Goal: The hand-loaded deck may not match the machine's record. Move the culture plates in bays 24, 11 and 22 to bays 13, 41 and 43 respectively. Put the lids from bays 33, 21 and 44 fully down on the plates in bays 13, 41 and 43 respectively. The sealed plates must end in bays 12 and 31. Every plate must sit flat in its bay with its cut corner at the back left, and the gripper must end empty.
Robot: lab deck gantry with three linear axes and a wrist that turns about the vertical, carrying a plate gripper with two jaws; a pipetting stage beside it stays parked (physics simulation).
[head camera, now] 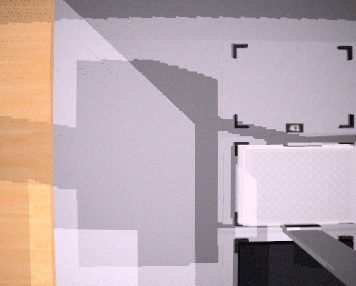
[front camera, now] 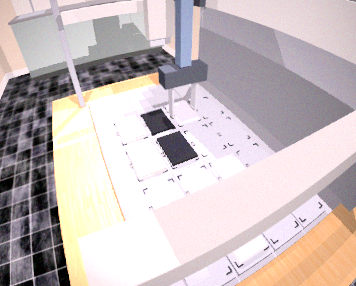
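Observation:
My gripper is lowered around the pale plate in bay 31. Its jaws stand along the plate's two long edges; whether they press on it cannot be told. The plate appears low in its bay. Bay 41 shows no plate in the head view. A dark lid or plate sits in bay 21, and another dark one in bay 22. Pale plates sit in bay 11 and bay 12. The cut corners are hard to make out.
A pale beam crosses the front view and hides part of the deck. A pale plate-like piece lies in a bay near the front edge. Bay 13 shows corner brackets. A thin grey post stands at the back left.

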